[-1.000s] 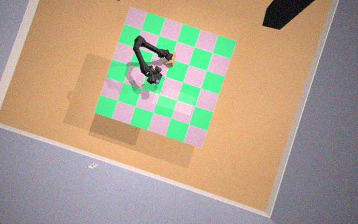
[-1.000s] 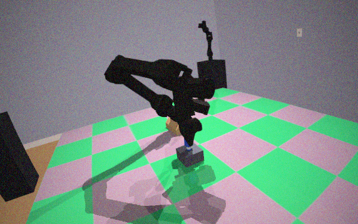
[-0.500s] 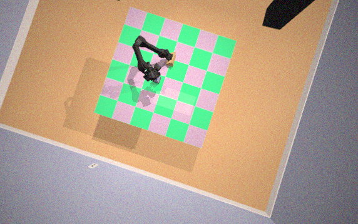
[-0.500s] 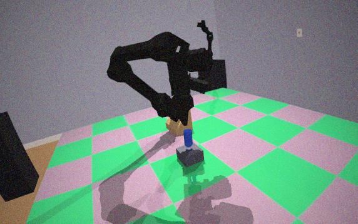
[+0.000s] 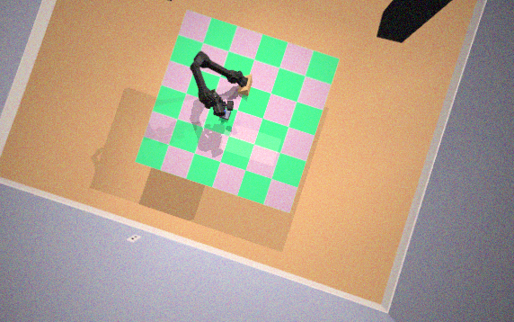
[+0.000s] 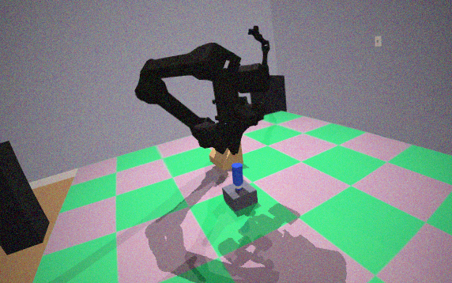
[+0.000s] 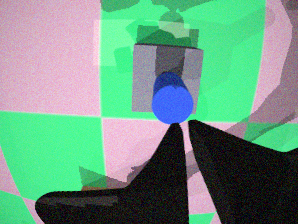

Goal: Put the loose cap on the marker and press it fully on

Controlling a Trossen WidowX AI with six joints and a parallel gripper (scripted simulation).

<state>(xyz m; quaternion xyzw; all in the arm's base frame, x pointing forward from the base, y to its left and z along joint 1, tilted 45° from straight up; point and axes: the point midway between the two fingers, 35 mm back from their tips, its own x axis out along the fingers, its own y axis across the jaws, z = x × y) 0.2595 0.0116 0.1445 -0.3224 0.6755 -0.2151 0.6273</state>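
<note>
Right now the blue cap is 6 cm below my gripper tip.
</note>
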